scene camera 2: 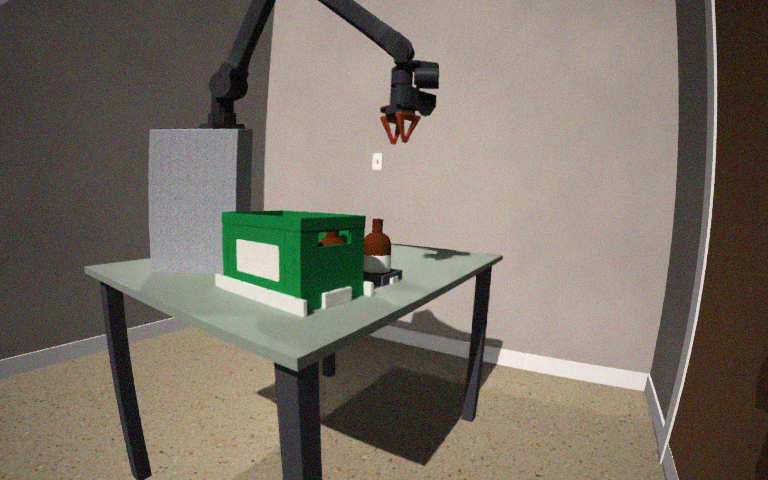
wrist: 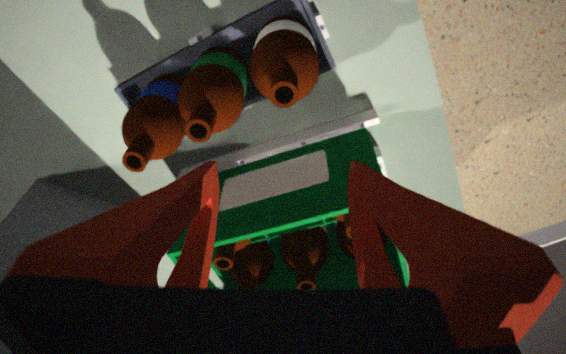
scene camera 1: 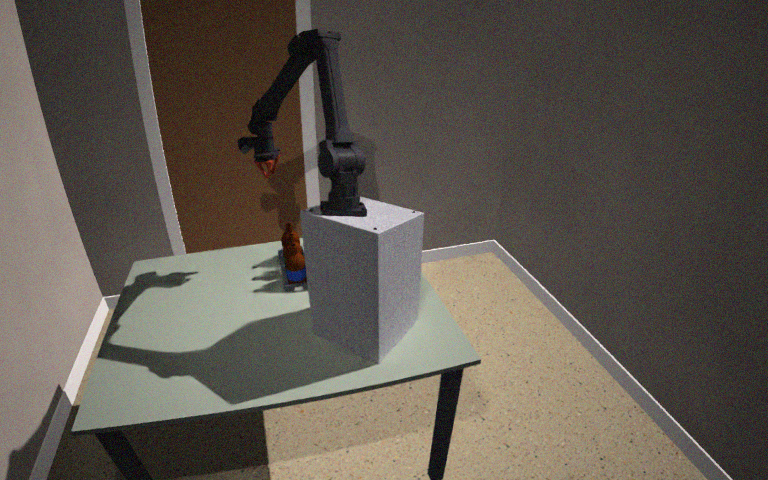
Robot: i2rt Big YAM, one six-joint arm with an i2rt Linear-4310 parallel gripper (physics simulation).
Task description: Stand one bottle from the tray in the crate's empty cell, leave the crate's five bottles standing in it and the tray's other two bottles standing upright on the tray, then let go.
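Places are measured from the arm's base along level axes (x ahead, y left, z up), in centimetres.
Pixels of known places: gripper, between the fingertips: [scene camera 2: 398,143] [wrist: 283,175] [scene camera 1: 269,176]; arm's base, origin of its link: [scene camera 2: 222,128] [scene camera 1: 343,211].
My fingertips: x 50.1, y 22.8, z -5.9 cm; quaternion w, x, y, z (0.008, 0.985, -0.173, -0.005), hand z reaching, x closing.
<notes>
For each thing: its top centre in the pictures, then the offset to it from my fingertips. "pt": a spot on its surface instead. Level surfaces: height alone.
- green crate, centre of its top: [wrist: 296,277] [scene camera 2: 290,213] dx -8.7, dy -28.6, dz -18.4 cm
- dark tray, centre of its top: [wrist: 220,77] [scene camera 2: 348,266] [scene camera 1: 293,264] dx -11.0, dy -5.9, dz -33.3 cm
- green label, a spot on its surface: [wrist: 215,97] pt dx -9.4, dy -4.9, dz -23.8 cm
- blue label, a spot on its surface: [wrist: 155,125] pt dx -17.3, dy -5.6, dz -24.1 cm
- table, height of its surface: dz -35.9 cm
The green crate [scene camera 2: 331,277] [wrist: 350,145] stands on the table; in the wrist view the necks and shoulders of several brown bottles [wrist: 303,247] show inside it, partly behind my fingers, and its empty cell cannot be made out. The dark tray [scene camera 2: 390,277] [wrist: 235,34] lies beside the crate. Three brown bottles stand upright on it: one with a white label [scene camera 2: 377,243] [wrist: 285,62], one with a green label [wrist: 215,97] in the middle, and one with a blue label [scene camera 1: 295,275] [wrist: 155,125]. My gripper [scene camera 1: 267,174] [scene camera 2: 399,142] [wrist: 283,175] is open and empty, high above the table.
White stop strips [scene camera 2: 260,293] [wrist: 310,138] edge the crate on the table [scene camera 1: 192,316]. The grey pedestal [scene camera 1: 345,271] [scene camera 2: 189,198] bearing the arm stands beside the tray and hides part of it in scene camera 1. A wall rises behind the arm.
</notes>
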